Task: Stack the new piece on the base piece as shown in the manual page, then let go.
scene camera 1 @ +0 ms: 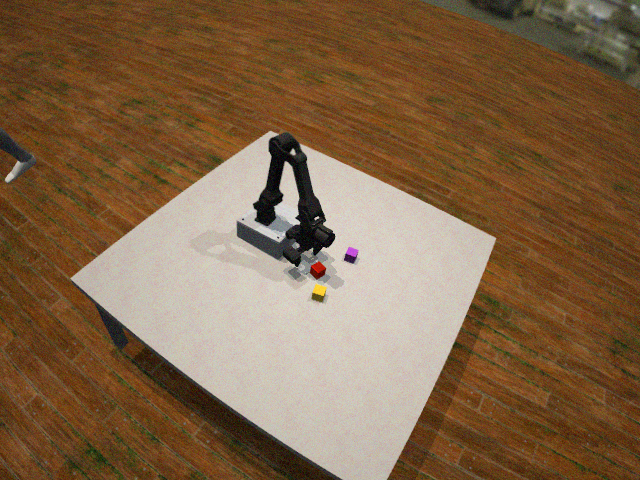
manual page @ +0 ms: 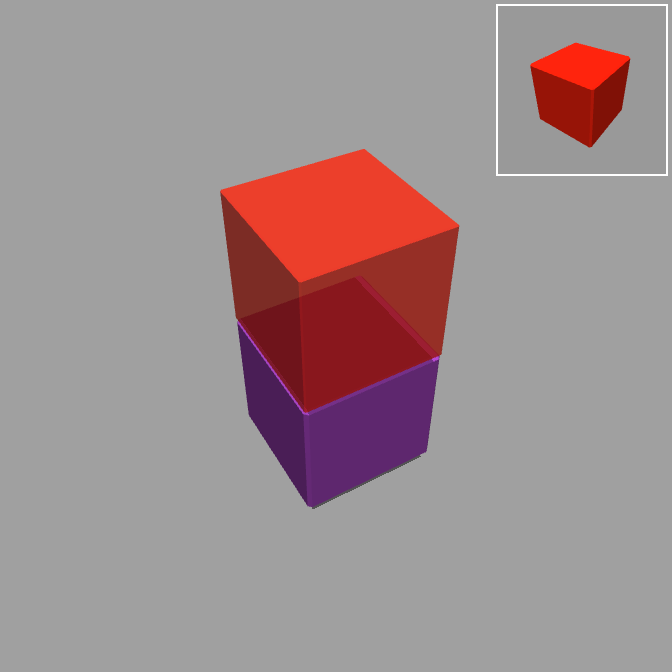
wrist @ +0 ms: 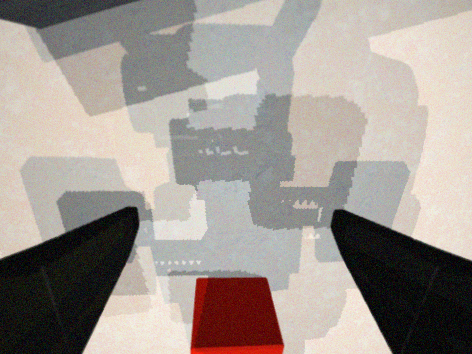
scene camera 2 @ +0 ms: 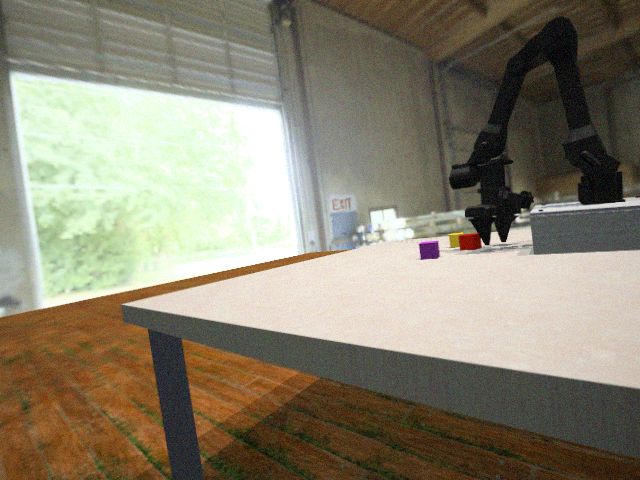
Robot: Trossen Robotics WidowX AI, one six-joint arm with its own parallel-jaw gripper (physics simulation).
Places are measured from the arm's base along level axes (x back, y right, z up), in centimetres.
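Pixels of known places: gripper, between the fingertips: (scene camera 1: 305, 260) (wrist: 237, 217) (scene camera 2: 495, 243); arm's base, origin of its link: (scene camera 1: 265, 219) (scene camera 2: 601, 202).
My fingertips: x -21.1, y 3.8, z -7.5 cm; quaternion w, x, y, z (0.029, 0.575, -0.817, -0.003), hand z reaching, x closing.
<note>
Ahead of a thing's pixels: the offset from my fingertips to its top centre. Level surfaces: height alone.
A red cube @(dx -6.5, dy +2.4, dz +2.9 cm) (scene camera 1: 317, 270) (scene camera 2: 469, 241) (wrist: 235, 312) sits on the table; in the wrist view it is cut off by the bottom edge. A yellow cube @(dx -11.7, dy +11.5, dz +2.9 cm) (scene camera 1: 318, 292) (scene camera 2: 454, 239) sits near it, farther from the arm's base, and is partly hidden behind the red cube in scene camera 2. A purple cube @(dx -13.9, dy -11.9, dz +2.9 cm) (scene camera 1: 351, 254) (scene camera 2: 429, 250) stands apart on the other side. All three cubes are separate. My gripper (scene camera 1: 306, 257) (scene camera 2: 495, 241) (wrist: 237, 217) is open and empty, pointing down low above the table, on the arm-base side of the red cube.
The arm's grey base box (scene camera 1: 258, 238) (scene camera 2: 584, 229) stands on the pale table @(dz -1.2 cm) (scene camera 1: 206, 320) (scene camera 2: 361, 310), close behind the gripper. The arm's shadows fall on the table around the red cube. A person's lower leg (scene camera 1: 18, 155) shows beyond the table at the left.
</note>
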